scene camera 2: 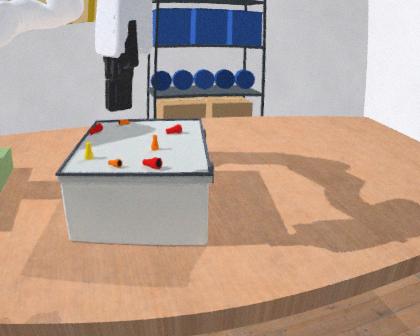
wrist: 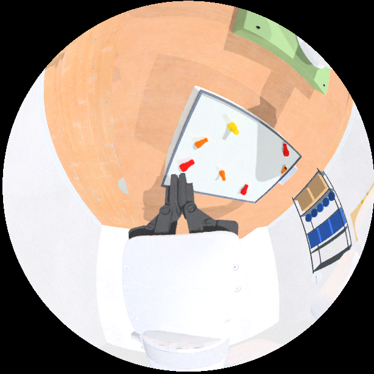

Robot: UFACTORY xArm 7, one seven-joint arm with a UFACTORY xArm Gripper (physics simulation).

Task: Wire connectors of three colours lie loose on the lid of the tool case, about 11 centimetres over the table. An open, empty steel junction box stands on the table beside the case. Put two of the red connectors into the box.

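Places are measured from the arm's base along level axes (x ahead, y left, z up), in millimetres.
Where they show: gripper, fingertip midpoint: (scene camera 2: 118,109).
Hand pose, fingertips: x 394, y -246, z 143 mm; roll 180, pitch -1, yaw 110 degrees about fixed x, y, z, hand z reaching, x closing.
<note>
Things, the pixels of their top centre, and the offset from my fingertips.
- grey tool case, middle of its top: (scene camera 2: 142,140) dx +39, dy +142, dz -86 mm
- red connector, middle of its top: (scene camera 2: 151,156) dx +44, dy +23, dz -74 mm
- lying orange connector, middle of its top: (scene camera 2: 114,158) dx -9, dy +36, dz -78 mm
- lid with a standing yellow connector, middle of its top: (scene camera 2: 88,142) dx -51, dy +77, dz -65 mm
The grey tool case (scene camera 2: 135,210) (wrist: 210,112) has connectors on its pale lid. One red connector (scene camera 2: 152,162) (wrist: 187,165) lies near the lid's front edge, a second red one (scene camera 2: 174,129) (wrist: 244,189) lies farther back on the right, and a third (scene camera 2: 96,129) (wrist: 285,149) lies at the back left in the scene view. My gripper (scene camera 2: 119,108) (wrist: 179,181) is shut and empty, raised above the lid; in the wrist view its tips appear just beside the first red connector. The steel junction box does not show in either view.
A lying orange connector (scene camera 2: 115,163) (wrist: 201,143), a standing one (scene camera 2: 155,143) (wrist: 222,175) and a third at the back (scene camera 2: 124,122) (wrist: 284,170) share the lid with a standing yellow connector (scene camera 2: 88,151) (wrist: 233,128). A green object (scene camera 2: 4,165) (wrist: 270,37) is left of the case.
</note>
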